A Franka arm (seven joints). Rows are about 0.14 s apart.
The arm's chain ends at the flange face. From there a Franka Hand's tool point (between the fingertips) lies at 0.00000 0.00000 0.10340 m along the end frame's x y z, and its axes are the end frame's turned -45 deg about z.
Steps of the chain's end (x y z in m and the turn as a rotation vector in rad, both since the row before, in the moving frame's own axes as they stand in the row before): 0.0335 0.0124 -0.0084 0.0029 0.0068 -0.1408; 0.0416 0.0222 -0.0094 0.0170 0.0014 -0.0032; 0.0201 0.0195 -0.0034 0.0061 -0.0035 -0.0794; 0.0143 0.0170 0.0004 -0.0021 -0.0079 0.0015; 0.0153 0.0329 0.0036 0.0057 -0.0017 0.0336; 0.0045 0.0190 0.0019 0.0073 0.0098 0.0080; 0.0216 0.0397 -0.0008 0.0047 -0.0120 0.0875; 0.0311 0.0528 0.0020 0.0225 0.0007 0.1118; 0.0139 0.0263 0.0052 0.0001 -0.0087 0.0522
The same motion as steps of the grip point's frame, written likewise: 0.0156 0.0327 -0.0084 -0.0028 0.0069 -0.1408; 0.0151 0.0440 -0.0094 0.0110 0.0130 -0.0032; 0.0006 0.0273 -0.0034 0.0068 0.0018 -0.0794; -0.0026 0.0217 0.0004 0.0041 -0.0071 0.0015; -0.0121 0.0335 0.0036 0.0052 0.0028 0.0336; -0.0090 0.0168 0.0019 -0.0018 0.0121 0.0080; -0.0133 0.0421 -0.0008 0.0118 -0.0052 0.0875; -0.0136 0.0578 0.0020 0.0154 0.0164 0.1118; -0.0094 0.0278 0.0052 0.0062 -0.0061 0.0522
